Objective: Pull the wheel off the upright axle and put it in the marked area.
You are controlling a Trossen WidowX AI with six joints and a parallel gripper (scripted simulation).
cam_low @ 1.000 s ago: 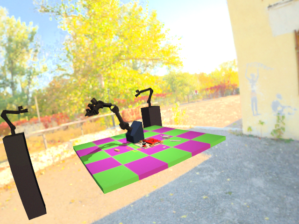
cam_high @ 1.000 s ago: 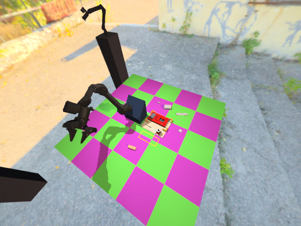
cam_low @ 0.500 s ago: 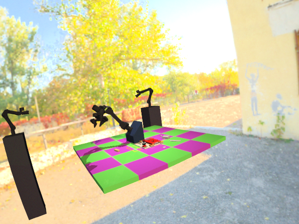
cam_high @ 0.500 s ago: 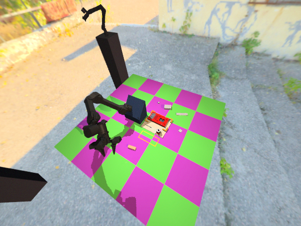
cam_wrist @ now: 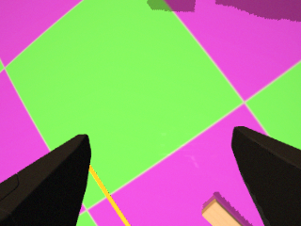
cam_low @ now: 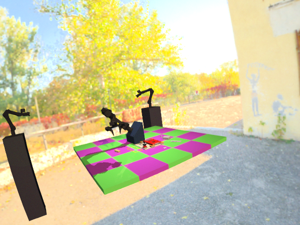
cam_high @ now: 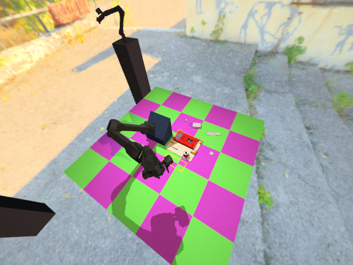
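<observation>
Now: the wheel 2 cm ahead of my gripper tip, 27 cm to the left of it and 16 cm below it.
</observation>
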